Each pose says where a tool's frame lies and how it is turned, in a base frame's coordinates. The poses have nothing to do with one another.
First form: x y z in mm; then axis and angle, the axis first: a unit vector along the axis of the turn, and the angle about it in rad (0 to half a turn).
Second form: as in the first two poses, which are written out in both.
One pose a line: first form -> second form
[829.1, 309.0, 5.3, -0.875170, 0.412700, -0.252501, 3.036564] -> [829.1, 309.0, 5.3, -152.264, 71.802, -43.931]
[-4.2, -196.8, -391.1, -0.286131, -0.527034, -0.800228, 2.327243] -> [-4.2, -196.8, -391.1, -38.153, -70.275, -106.703]
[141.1, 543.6, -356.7, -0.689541, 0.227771, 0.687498, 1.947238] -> [141.1, 543.6, -356.7, -76.931, 25.412, 76.703]
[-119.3, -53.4, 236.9, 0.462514, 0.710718, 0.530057, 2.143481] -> [-119.3, -53.4, 236.9, 56.802, 87.285, 65.098]
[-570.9, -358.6, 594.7, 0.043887, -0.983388, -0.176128, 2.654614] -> [-570.9, -358.6, 594.7, 6.675, -149.572, -26.789]
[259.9, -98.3, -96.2, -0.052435, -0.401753, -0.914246, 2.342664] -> [259.9, -98.3, -96.2, -7.038, -53.925, -122.714]
